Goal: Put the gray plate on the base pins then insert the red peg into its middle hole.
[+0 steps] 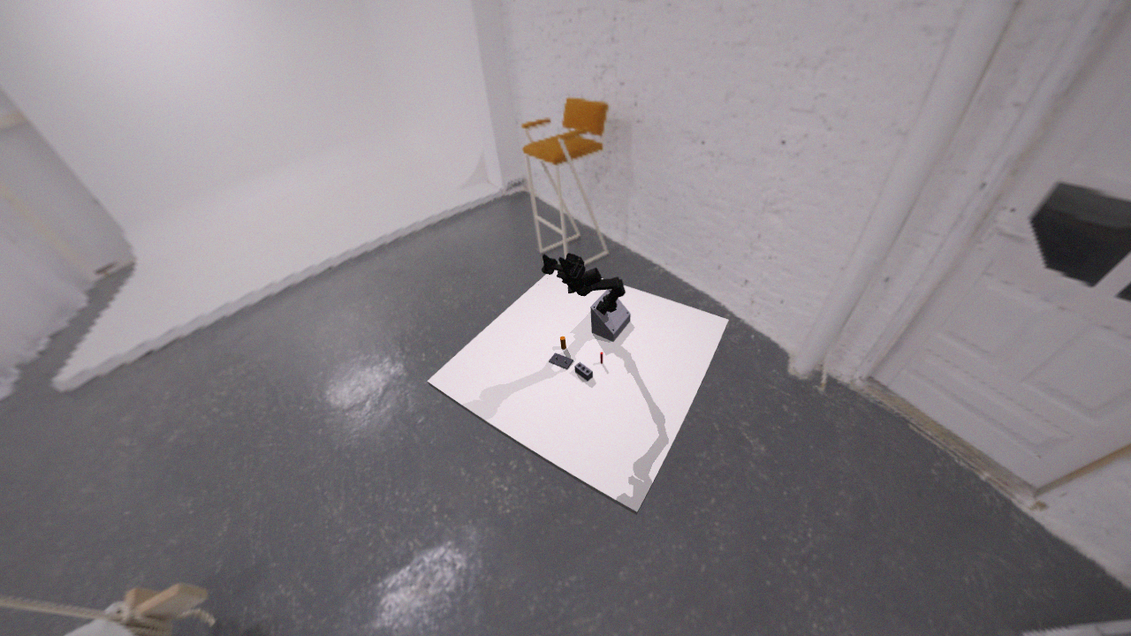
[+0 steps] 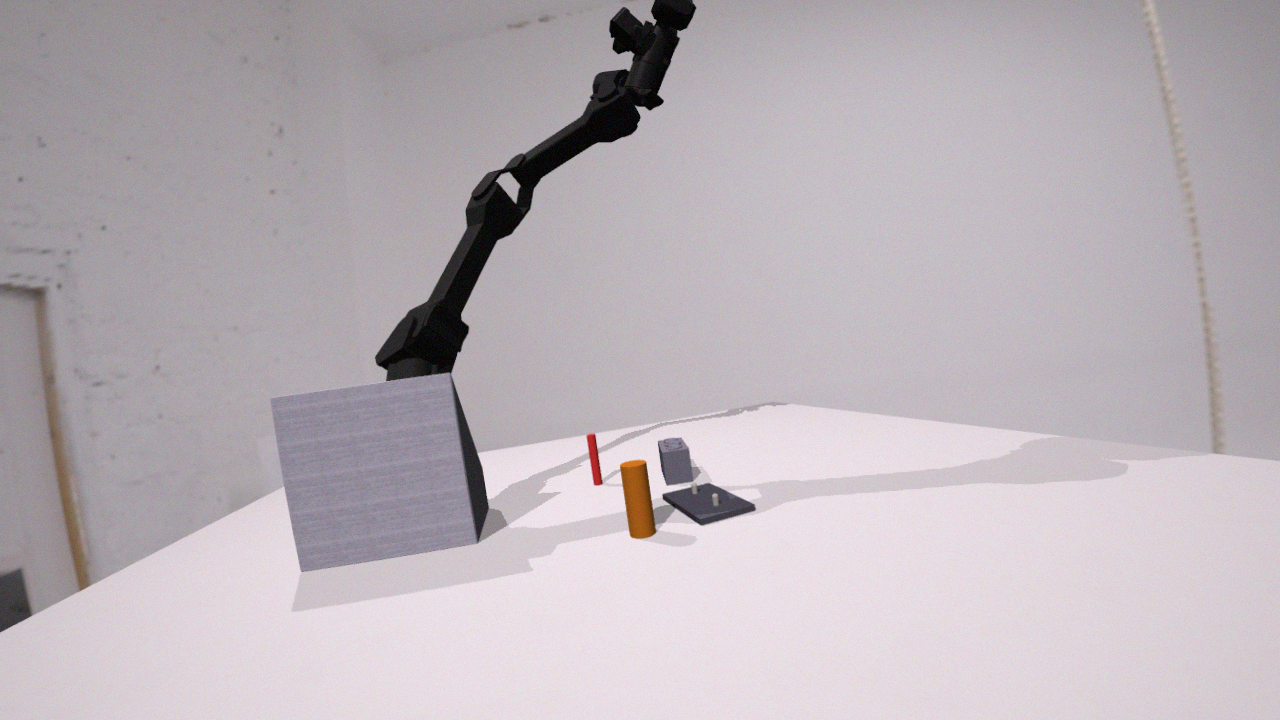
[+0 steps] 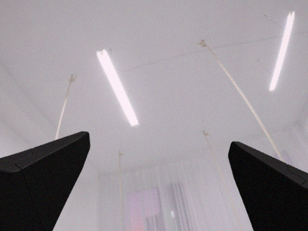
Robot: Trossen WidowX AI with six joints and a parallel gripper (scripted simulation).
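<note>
Now: the gray plate 76 cm below my gripper tip, 12 cm behind it and 4 cm to the left of it. Round my gripper tip: orange cylinder: 76 cm below, 25 cm behind, 15 cm to the right; red peg: 76 cm below, 23 cm behind, 9 cm to the left; dark flat base: 79 cm below, 15 cm behind, 12 cm to the right.
</note>
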